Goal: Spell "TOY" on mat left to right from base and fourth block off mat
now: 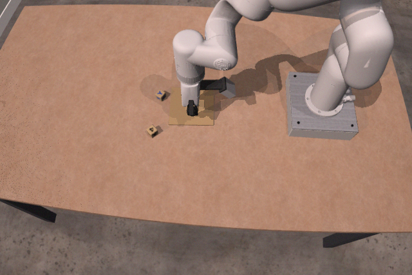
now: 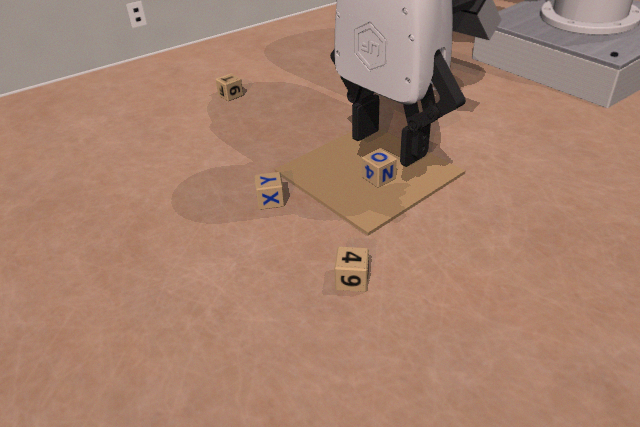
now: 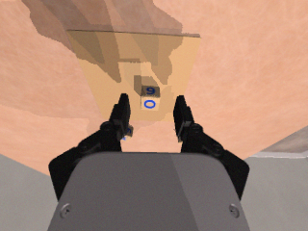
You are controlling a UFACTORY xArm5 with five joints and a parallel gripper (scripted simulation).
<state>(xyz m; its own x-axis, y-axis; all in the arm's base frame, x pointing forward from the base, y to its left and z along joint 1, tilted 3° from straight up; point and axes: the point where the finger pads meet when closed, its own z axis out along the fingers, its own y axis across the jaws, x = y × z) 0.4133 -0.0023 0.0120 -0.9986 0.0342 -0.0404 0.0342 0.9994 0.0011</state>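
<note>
My gripper is now 40 mm above the O block and 10 mm short of it. Also, from my hand: tan mat (50 mm below, 20 mm to the right, 10 mm ahead); then T block (280 mm to the right, 40 mm below).
</note>
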